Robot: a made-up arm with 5 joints.
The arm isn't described. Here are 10 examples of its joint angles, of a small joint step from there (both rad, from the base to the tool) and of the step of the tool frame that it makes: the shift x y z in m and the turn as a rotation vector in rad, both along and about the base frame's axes.
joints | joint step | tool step
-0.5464 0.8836 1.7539 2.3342 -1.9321 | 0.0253 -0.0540 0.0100 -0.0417 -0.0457 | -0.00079 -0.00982 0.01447 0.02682 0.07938 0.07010
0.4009 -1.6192 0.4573 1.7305 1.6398 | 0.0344 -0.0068 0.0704 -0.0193 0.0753 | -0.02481 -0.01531 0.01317 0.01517 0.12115 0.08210
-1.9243 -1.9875 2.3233 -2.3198 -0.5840 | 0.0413 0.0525 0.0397 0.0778 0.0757 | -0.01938 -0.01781 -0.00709 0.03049 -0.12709 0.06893
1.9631 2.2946 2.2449 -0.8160 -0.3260 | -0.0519 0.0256 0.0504 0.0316 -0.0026 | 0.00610 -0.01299 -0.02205 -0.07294 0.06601 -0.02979
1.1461 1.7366 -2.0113 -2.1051 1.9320 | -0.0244 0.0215 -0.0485 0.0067 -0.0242 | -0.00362 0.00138 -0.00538 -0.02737 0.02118 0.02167
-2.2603 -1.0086 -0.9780 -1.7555 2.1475 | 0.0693 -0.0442 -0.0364 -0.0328 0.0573 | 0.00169 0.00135 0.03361 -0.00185 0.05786 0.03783
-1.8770 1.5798 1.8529 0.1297 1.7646 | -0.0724 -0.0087 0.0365 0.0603 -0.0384 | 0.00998 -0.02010 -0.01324 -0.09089 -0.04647 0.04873
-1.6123 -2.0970 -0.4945 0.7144 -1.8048 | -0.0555 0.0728 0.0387 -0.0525 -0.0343 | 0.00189 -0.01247 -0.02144 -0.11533 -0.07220 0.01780
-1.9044 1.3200 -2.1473 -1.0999 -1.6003 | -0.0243 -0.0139 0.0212 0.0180 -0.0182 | -0.00704 -0.00601 -0.00274 0.00141 0.03392 0.02162
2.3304 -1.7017 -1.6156 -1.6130 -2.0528 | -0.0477 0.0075 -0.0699 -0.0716 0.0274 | -0.00867 -0.02054 -0.01842 -0.03177 0.12301 -0.01808
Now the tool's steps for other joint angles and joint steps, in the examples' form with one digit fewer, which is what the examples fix.
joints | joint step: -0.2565 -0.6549 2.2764 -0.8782 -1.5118 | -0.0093 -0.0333 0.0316 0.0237 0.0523
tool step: -0.0088 -0.0041 -0.0035 -0.0413 0.0359 0.0296
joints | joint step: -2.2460 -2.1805 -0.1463 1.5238 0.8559 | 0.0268 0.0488 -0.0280 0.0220 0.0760
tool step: -0.0076 -0.0019 0.0025 0.0188 -0.0699 -0.0117
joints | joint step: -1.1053 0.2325 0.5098 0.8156 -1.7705 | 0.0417 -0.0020 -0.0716 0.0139 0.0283
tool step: -0.0026 -0.0047 0.0135 -0.0086 -0.0152 -0.0173
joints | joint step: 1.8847 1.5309 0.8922 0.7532 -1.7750 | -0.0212 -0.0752 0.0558 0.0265 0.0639
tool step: -0.0018 0.0061 0.0112 0.0071 0.0044 -0.1015
